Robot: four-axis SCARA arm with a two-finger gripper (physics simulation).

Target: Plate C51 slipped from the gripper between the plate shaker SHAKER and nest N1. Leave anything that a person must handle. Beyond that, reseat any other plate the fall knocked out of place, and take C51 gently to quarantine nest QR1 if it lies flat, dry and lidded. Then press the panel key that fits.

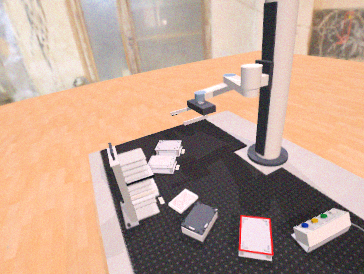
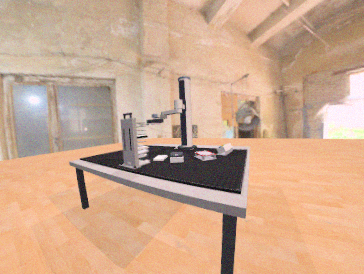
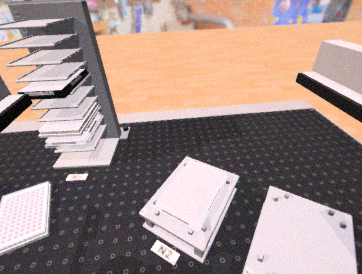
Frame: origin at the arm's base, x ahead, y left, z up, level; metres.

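Seen in the pictures: gripper, between the fingertips: [image 1: 176,118] [image 2: 145,124] [image 3: 168,71]; arm's base, origin of its link: [image 1: 267,154] [image 2: 187,147].
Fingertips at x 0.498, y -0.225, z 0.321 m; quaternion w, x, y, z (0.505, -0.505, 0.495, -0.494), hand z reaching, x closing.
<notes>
Pixels of each thing's middle, then the offset from my fingertips to it. "pt": a spot on its surface instead.
- Plate C51, middle of its body: [image 3: 22,213] [image 1: 183,200] [image 2: 160,157] dz -0.296, dx +0.142, dy +0.296 m
- dark-topped shaker, a spot on its surface: [image 1: 200,218] pt dz -0.254, dx +0.141, dy +0.466 m
- tall rack, middle of its body: [image 3: 67,81] [image 1: 130,180] [image 2: 133,139] dz -0.120, dx +0.350, dy +0.222 m
- white plate, middle of its body: [image 3: 193,190] [image 1: 161,160] dz -0.257, dx +0.126, dy -0.031 m
- nest N2, middle of its body: [image 3: 193,198] [image 1: 161,163] dz -0.281, dx +0.126, dy -0.031 m
- Red-edged nest QR1, middle of its body: [image 1: 255,236] [image 2: 204,155] dz -0.286, dx -0.010, dy +0.635 m
- key panel, middle of its body: [image 1: 322,226] [image 2: 225,148] dz -0.267, dx -0.250, dy +0.757 m
- white nest, middle of its body: [image 3: 298,249] [image 1: 168,147] dz -0.277, dx +0.017, dy -0.171 m
- black carrier, middle of its body: [image 3: 56,82] [image 1: 138,174] dz -0.106, dx +0.310, dy +0.225 m
- small label, a spot on its surface: [image 3: 76,177] pt dz -0.306, dx +0.233, dy +0.229 m
Plate C51 [image 1: 183,200] [image 2: 160,158] [image 3: 25,217] lies flat on the mat between the dark-topped shaker [image 1: 200,218] [image 2: 177,157] and the tall rack [image 1: 123,192] [image 2: 129,142] [image 3: 95,60]. Pink wells show through its top; a lid or wetness cannot be told surely. A white plate [image 3: 194,187] sits on nest N2 [image 1: 162,170] [image 3: 175,231], slightly askew among its corner pegs. Red-edged nest QR1 [image 1: 256,235] [image 2: 205,155] bears no visible plate. The key panel [image 1: 322,231] [image 2: 225,149] has blue, yellow and green keys. My gripper [image 1: 179,118] [image 2: 149,121] [image 3: 168,71] is open, empty and high above the nests.
Another white nest [image 1: 169,146] [image 3: 306,230] with corner pegs stands beside N2. The rack's shelves hold several plates, including one on a black carrier [image 3: 55,90]. A small label [image 3: 76,177] lies at the rack's foot. The arm's column [image 1: 276,90] [image 2: 185,112] rises at the table's back.
</notes>
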